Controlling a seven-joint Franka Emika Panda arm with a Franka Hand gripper.
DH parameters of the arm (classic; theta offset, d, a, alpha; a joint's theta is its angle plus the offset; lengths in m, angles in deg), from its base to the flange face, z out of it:
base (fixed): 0 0 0 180
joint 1: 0 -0.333 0 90
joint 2: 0 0 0 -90
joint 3: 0 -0.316 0.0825 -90
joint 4: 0 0 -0.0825 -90
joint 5: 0 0.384 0 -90
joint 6: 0 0 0.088 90
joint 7: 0 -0.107 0 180
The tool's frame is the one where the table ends.
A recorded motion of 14 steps. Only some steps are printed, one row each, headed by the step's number.
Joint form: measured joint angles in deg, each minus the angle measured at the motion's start. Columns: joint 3, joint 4, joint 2, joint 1, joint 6, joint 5, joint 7.
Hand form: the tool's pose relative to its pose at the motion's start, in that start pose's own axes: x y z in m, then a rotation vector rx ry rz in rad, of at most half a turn. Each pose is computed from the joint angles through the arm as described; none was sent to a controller.
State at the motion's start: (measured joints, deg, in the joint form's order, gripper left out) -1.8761 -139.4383 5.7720 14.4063 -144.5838 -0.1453 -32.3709
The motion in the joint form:
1: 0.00 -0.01 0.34 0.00 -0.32 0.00 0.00
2: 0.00 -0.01 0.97 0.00 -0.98 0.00 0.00
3: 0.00 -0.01 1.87 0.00 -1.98 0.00 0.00
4: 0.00 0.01 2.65 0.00 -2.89 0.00 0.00
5: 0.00 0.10 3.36 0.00 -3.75 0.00 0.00
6: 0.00 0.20 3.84 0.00 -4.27 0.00 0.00
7: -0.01 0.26 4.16 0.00 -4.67 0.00 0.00
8: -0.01 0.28 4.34 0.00 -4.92 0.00 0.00
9: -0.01 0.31 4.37 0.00 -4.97 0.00 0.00
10: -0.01 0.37 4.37 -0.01 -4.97 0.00 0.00
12: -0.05 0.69 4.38 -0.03 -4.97 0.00 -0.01
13: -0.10 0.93 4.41 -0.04 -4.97 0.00 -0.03
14: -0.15 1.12 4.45 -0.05 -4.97 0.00 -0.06
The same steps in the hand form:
1: 0.0001 -0.0001 0.0025 -0.0001 -0.0005 0.0000
2: 0.0005 -0.0004 0.0068 0.0005 -0.0003 0.0000
3: 0.0011 -0.0007 0.0130 0.0019 0.0009 0.0001
4: 0.0017 -0.0012 0.0181 0.0037 0.0029 0.0001
5: 0.0026 -0.0018 0.0223 0.0063 0.0062 0.0002
6: 0.0034 -0.0023 0.0250 0.0079 0.0081 0.0002
7: 0.0039 -0.0027 0.0267 0.0094 0.0100 0.0000
8: 0.0041 -0.0029 0.0277 0.0103 0.0113 0.0001
9: 0.0043 -0.0030 0.0277 0.0108 0.0120 0.0001
10: 0.0047 -0.0033 0.0274 0.0113 0.0129 -0.0001
12: 0.0062 -0.0049 0.0254 0.0143 0.0174 -0.0009
13: 0.0073 -0.0062 0.0242 0.0164 0.0204 -0.0016
14: 0.0080 -0.0073 0.0233 0.0180 0.0225 -0.0021

